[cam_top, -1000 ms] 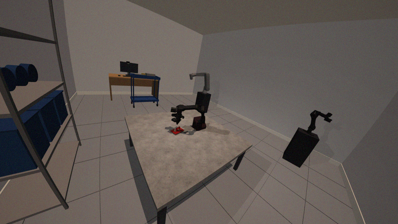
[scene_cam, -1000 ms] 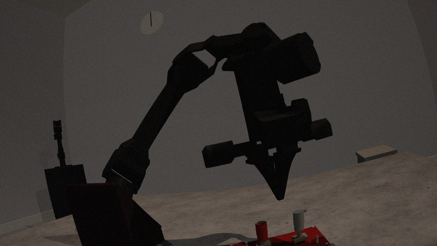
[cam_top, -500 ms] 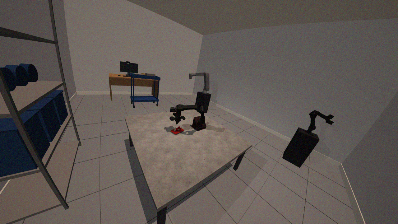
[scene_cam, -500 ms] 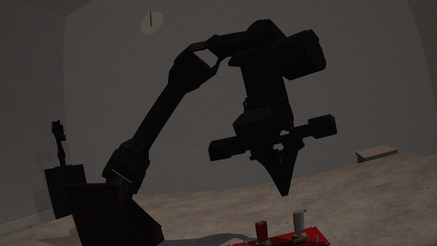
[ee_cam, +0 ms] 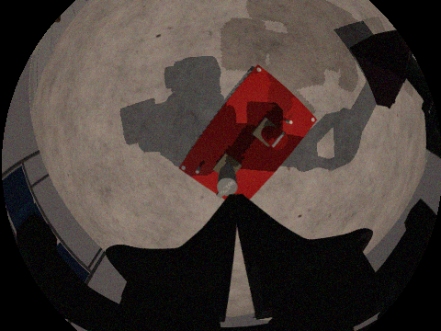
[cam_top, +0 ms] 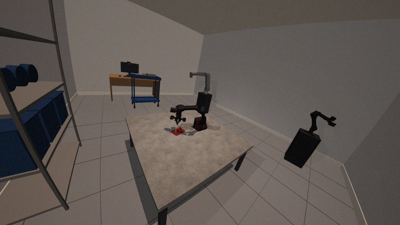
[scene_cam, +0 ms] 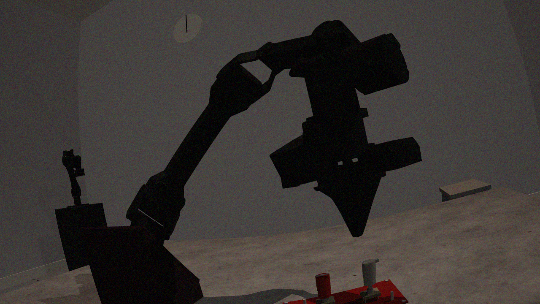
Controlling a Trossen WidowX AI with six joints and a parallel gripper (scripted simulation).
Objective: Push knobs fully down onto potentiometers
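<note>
My gripper tip is 1 cm short of the grey knob and 5 cm above it. Also, from my gripper tip: red knob: 5 cm behind, 6 cm below.
</note>
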